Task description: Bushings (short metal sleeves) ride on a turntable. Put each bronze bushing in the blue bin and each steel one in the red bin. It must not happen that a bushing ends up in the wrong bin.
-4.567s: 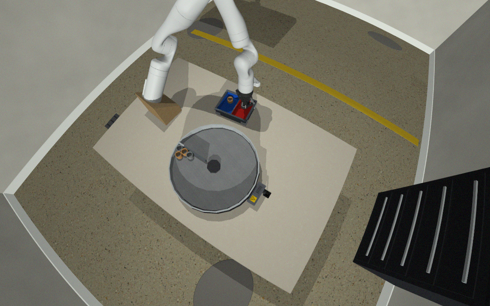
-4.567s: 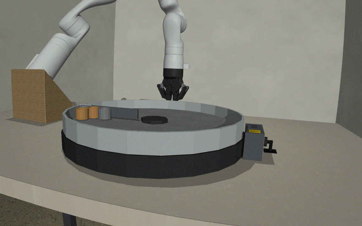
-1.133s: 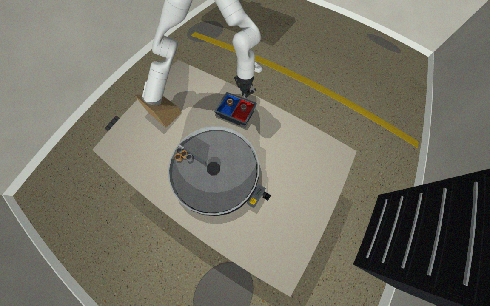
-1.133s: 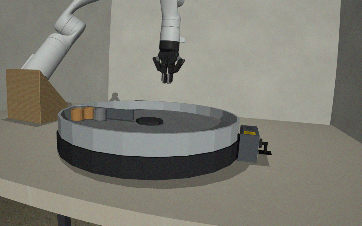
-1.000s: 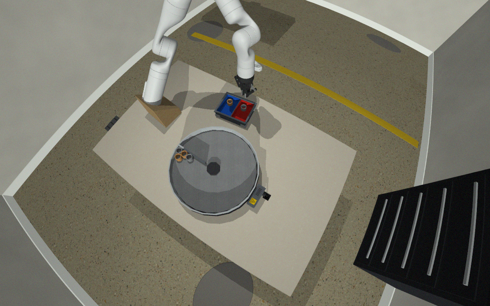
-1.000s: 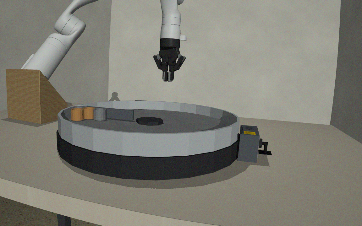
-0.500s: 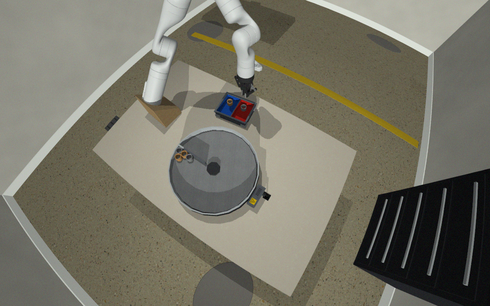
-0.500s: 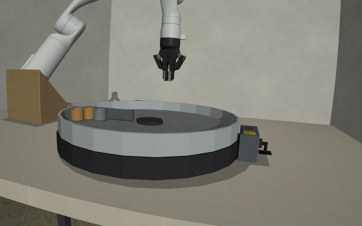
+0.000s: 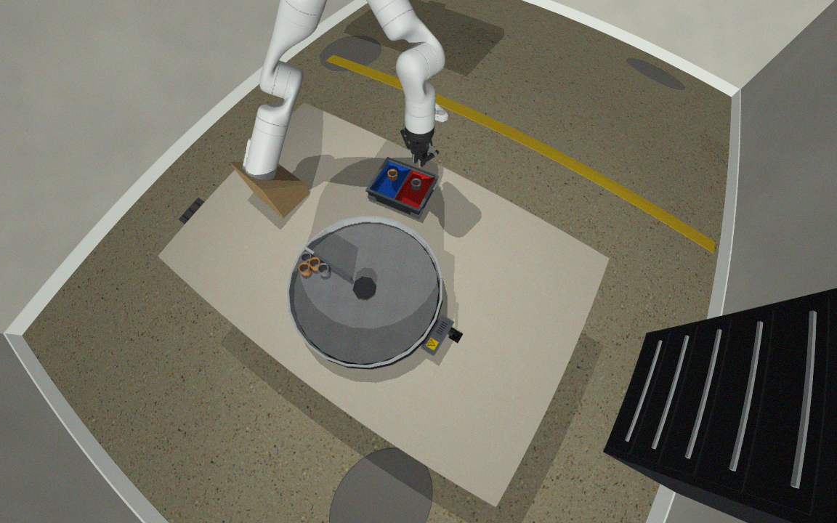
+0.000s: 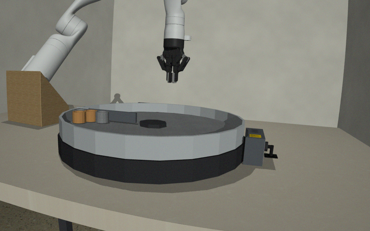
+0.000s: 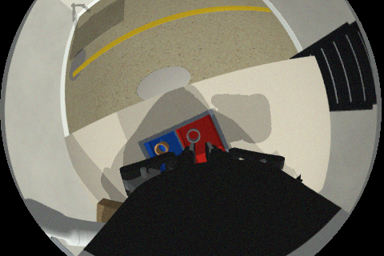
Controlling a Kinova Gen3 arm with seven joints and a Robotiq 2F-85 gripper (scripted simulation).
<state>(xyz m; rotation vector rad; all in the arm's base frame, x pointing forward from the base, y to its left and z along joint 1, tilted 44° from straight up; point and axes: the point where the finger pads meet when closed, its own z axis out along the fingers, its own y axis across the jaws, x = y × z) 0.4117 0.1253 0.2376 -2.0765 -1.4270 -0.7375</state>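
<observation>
The grey turntable lies 38 cm to the right of my hand, 10 cm below it and 5 cm ahead of it.
</observation>
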